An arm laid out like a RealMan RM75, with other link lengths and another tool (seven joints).
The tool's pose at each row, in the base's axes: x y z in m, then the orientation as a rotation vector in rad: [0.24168, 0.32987, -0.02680, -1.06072, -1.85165, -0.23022]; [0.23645, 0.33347, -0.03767, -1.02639, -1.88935, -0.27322]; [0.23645, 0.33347, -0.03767, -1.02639, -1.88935, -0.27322]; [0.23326, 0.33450, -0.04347, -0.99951, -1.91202, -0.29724]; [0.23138, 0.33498, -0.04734, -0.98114, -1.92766, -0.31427]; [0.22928, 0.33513, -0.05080, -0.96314, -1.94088, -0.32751]
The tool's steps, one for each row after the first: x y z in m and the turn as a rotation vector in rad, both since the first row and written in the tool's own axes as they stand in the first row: [-0.00584, 0.00122, 0.01109, -0.01669, -0.00793, -0.05270]; [-0.00584, 0.00122, 0.01109, -0.01669, -0.00793, -0.05270]; [-0.00939, 0.00103, 0.01676, -0.02248, -0.01172, -0.08723]; [-0.01192, 0.00096, 0.02027, -0.02701, -0.01453, -0.11108]; [-0.01427, 0.00042, 0.02353, -0.02887, -0.01660, -0.13223]
